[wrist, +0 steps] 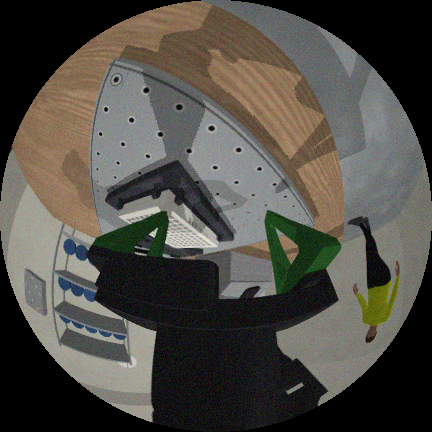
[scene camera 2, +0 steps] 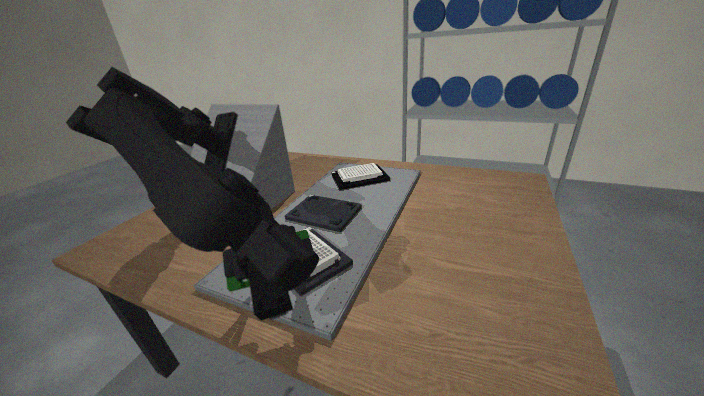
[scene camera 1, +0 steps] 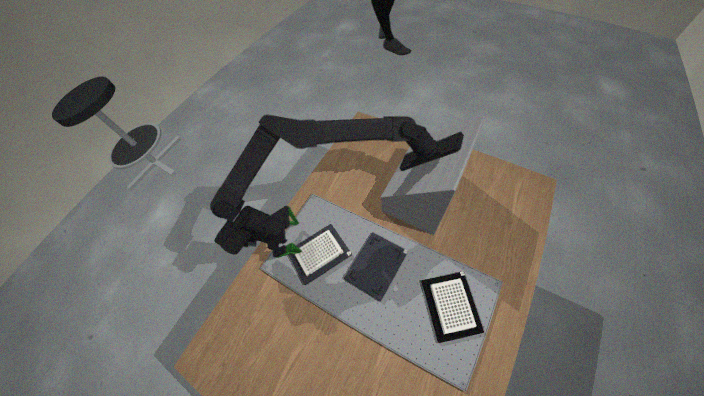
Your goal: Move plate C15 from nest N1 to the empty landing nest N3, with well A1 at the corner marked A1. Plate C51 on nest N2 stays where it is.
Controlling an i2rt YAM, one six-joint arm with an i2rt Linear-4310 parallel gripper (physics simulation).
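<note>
A white well plate [scene camera 1: 318, 252] [scene camera 2: 326, 251] [wrist: 187, 235] sits in a dark grey nest [scene camera 1: 308, 278] [scene camera 2: 346, 262] [wrist: 204, 203] at the gripper's end of the board. An empty dark nest [scene camera 1: 375, 266] [scene camera 2: 324, 212] is in the middle. Another white plate [scene camera 1: 453, 306] [scene camera 2: 360, 172] sits in a black nest [scene camera 1: 430, 300] [scene camera 2: 365, 183] at the far end. Each nest has a small pale corner mark in scene camera 1. Plate and nest labels cannot be read. My gripper [scene camera 1: 296, 234] [scene camera 2: 270, 259] [wrist: 216, 215] is open and empty, above and beside the nearest plate, its green fingers apart.
The grey perforated board [scene camera 1: 400, 330] [scene camera 2: 395, 192] [wrist: 130, 105] lies on a wooden table [scene camera 1: 280, 345] [scene camera 2: 475, 280] [wrist: 55, 115]. The arm is mounted on a sloped grey block [scene camera 1: 417, 212] [scene camera 2: 275, 170] beside the board. A stool [scene camera 1: 84, 101] and a person stand away from the table.
</note>
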